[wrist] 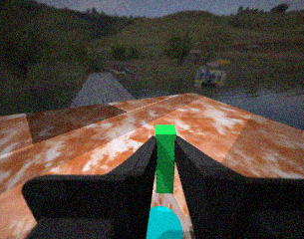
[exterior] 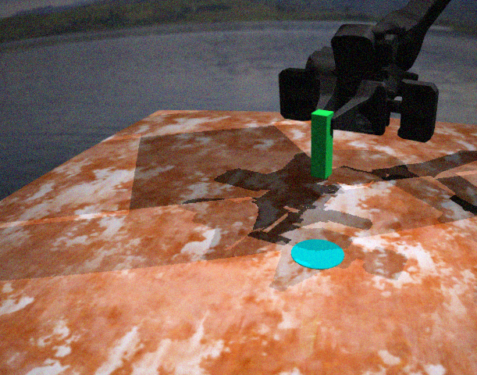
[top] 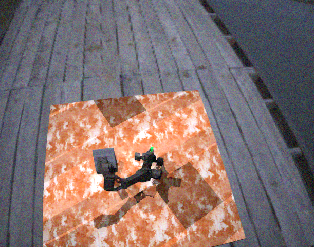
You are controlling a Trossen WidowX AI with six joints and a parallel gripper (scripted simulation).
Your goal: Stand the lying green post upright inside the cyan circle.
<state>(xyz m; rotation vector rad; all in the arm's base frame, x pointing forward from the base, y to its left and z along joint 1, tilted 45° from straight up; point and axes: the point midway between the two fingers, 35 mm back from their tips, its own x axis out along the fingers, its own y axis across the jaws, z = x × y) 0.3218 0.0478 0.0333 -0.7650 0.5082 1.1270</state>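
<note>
Now: the cyan circle 150 mm below my gripper tip. Round my gripper tip: green post: 20 mm below.
</note>
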